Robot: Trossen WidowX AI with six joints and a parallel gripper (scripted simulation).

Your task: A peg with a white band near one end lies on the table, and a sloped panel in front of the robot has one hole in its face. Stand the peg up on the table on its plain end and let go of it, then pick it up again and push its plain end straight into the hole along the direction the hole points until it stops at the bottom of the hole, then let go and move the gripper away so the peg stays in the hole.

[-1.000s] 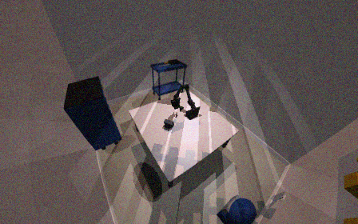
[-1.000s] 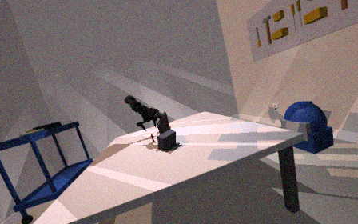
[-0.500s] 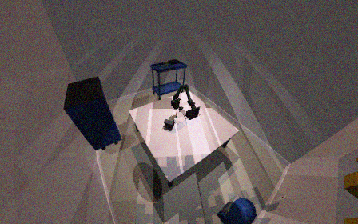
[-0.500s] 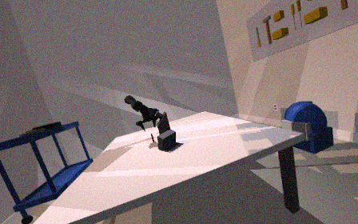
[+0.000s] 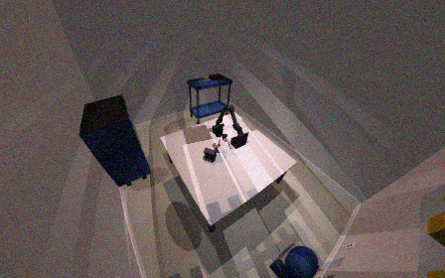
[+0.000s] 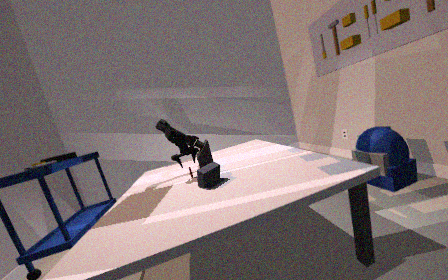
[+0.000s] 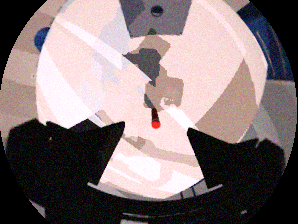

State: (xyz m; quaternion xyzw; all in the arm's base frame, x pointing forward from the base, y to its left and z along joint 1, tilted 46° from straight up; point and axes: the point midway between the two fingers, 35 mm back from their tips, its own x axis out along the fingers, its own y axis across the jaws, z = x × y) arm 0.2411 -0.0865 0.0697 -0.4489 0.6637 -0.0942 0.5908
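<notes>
The red peg lies 4 cm below my gripper tip. Also, from my gripper tip: sloped panel (19 cm ahead, 13 cm to the left, 4 cm below).
</notes>
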